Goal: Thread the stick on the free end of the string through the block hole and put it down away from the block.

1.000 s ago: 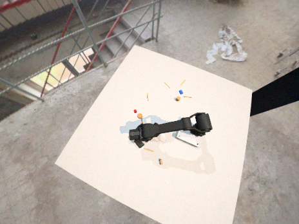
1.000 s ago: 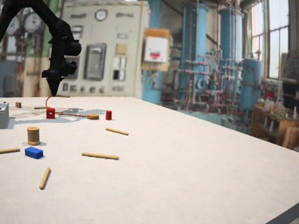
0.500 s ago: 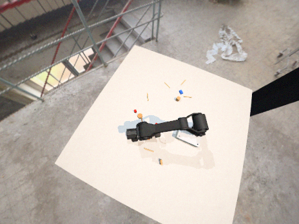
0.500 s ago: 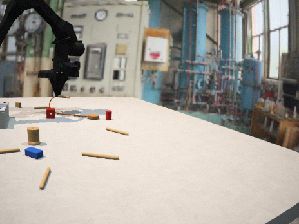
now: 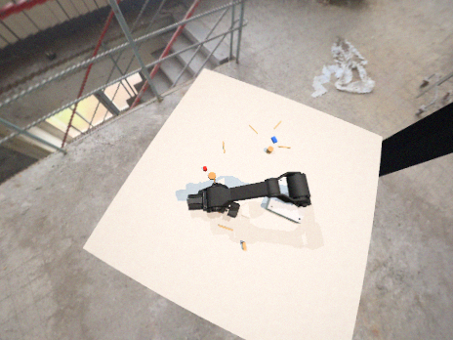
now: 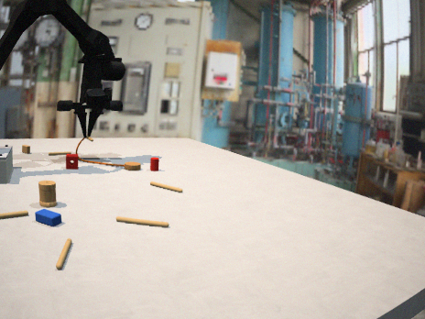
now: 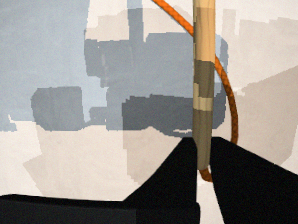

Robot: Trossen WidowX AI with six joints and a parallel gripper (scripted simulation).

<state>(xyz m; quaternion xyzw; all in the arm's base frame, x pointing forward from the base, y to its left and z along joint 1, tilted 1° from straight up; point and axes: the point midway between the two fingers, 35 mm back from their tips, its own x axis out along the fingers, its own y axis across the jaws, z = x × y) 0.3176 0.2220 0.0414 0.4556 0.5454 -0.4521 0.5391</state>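
Right now the red block is 12 cm to the right of my gripper tip, 4 cm below it and 4 cm behind it. From my gripper tip the other things lie so: round wooden button (12 cm to the right, 11 cm ahead, 5 cm below); stick (1 cm to the right); red cylinder (16 cm ahead, 14 cm to the right, 4 cm below).
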